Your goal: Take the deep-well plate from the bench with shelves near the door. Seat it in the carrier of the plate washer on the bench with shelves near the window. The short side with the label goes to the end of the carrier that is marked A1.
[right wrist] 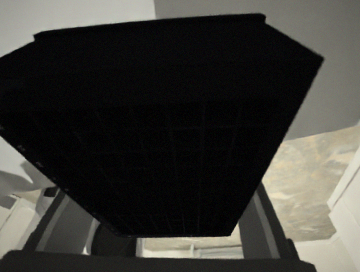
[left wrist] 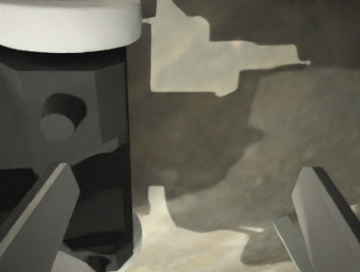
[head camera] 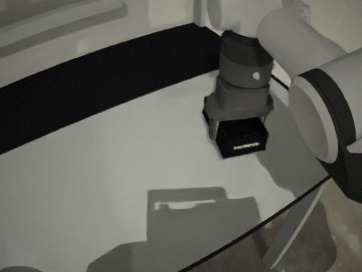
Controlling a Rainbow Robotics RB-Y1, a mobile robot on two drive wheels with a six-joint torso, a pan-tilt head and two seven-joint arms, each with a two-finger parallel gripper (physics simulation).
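Frame: origin at the robot's base, x right, y ahead, z up, level; metres.
Where they show: left gripper, fingertip midpoint: [left wrist: 182, 179]; right gripper, fingertip midpoint: [right wrist: 168, 155] [head camera: 235, 133].
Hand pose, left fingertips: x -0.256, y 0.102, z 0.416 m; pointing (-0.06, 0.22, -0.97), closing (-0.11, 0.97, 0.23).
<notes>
Things, the pixels of their top centre, and the offset from my left fingertips. "pt": a spot on its surface instead. Level surfaces: height alone.
- black deep-well plate at its top centre: [right wrist: 159, 205] [head camera: 235, 113] dy +0.485, dx +0.392, dz +0.491 m
- white bench top at its surface level: dz +0.348 m
- black band at a spot on its surface: [head camera: 100, 82] pt dy +0.802, dx +0.088, dz +0.347 m
- bench leg at a spot on its surface: [head camera: 295, 227] pt dy +0.492, dx +0.678, dz -0.034 m
The black deep-well plate [head camera: 243, 136] [right wrist: 165, 120] is held over the white bench top [head camera: 100, 165] in the head view, with small white label writing on the short side facing the camera. My right gripper [head camera: 241, 128] [right wrist: 162, 220] is shut on the plate, one finger along each long side. In the right wrist view the plate fills the middle, its well grid dark and faint. How high it is above the bench is hard to tell. My left gripper [left wrist: 182, 179] is open and empty above the floor. The plate washer and its carrier do not show.
A black band [head camera: 100, 82] runs along the far side of the bench top. A bench leg [head camera: 295, 227] stands below the near edge at the right. Dark shadows lie across the bench. A dark block with a white rounded top [left wrist: 70, 25] stands beside the left fingers.
</notes>
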